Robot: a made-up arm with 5 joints. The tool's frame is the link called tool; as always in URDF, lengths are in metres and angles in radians.
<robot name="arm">
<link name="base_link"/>
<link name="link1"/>
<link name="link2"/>
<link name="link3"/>
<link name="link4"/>
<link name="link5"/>
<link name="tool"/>
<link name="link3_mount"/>
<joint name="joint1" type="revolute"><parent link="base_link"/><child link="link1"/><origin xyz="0 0 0.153" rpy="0 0 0"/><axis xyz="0 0 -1"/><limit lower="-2.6" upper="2.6"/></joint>
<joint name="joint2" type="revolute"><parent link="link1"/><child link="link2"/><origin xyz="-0.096 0.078 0.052" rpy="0 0 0"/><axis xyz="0 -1 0"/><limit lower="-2.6" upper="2.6"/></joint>
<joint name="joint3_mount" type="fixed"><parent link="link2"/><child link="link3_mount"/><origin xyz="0.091 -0.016 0.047" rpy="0 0 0"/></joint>
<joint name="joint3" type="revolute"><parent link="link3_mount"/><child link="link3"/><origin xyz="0.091 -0.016 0.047" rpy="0 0 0"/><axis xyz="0 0 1"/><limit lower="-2.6" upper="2.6"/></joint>
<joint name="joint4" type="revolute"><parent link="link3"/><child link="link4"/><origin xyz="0.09 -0.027 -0.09" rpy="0 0 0"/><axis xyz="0 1 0"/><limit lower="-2.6" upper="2.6"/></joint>
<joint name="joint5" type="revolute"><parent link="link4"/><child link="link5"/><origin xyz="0.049 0.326 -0.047" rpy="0 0 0"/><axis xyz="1 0 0"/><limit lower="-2.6" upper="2.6"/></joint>
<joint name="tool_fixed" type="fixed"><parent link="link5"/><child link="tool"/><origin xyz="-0.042 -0.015 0.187" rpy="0 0 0"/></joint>
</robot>
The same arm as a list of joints. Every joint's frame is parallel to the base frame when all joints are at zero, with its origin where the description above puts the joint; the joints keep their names.
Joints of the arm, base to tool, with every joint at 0 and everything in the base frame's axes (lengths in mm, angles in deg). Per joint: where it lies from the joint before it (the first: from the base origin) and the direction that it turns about. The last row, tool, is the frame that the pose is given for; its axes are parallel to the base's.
joint1: axis -z offset 0 0 153
joint2: axis -y offset -96 78 52
joint3: axis +z offset 182 -32 94
joint4: axis +y offset 90 -27 -90
joint5: axis +x offset 49 326 -47
tool: offset -42 -15 187
Joint limits (deg, base to tool): -148.97..148.97 -148.97..148.97 -148.97..148.97 -148.97..148.97 -148.97..148.97

